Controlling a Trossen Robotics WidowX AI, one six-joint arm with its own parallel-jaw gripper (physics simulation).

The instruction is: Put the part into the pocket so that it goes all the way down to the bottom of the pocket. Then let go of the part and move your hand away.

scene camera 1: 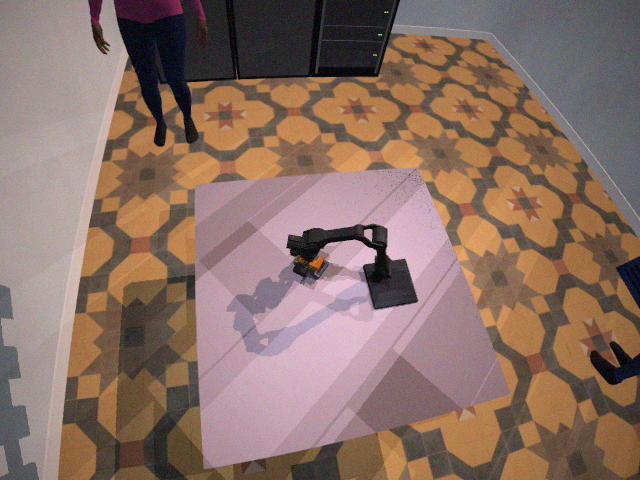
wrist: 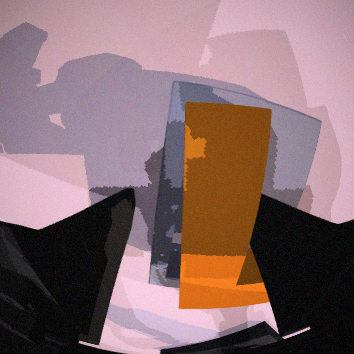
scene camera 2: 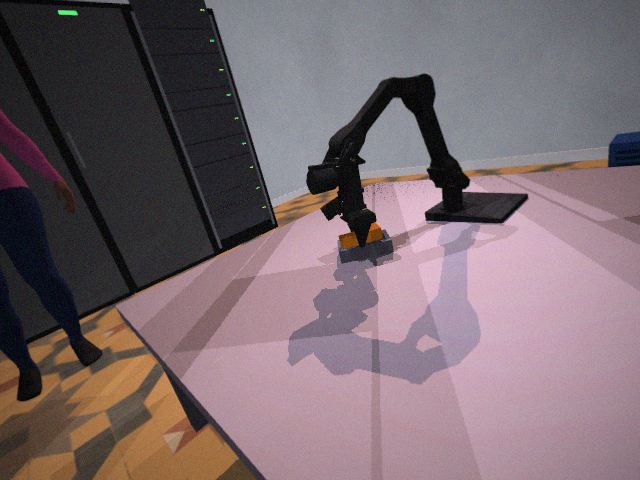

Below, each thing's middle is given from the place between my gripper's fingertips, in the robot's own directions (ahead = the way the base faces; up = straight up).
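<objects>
Orange L-shaped part [wrist: 225, 145]: my gripper is 20 mm past it and 10 mm below it. Grey pocket block [wrist: 293, 137], counted from my hand: 30 mm behind, 10 mm to the right, 20 mm below.
</objects>
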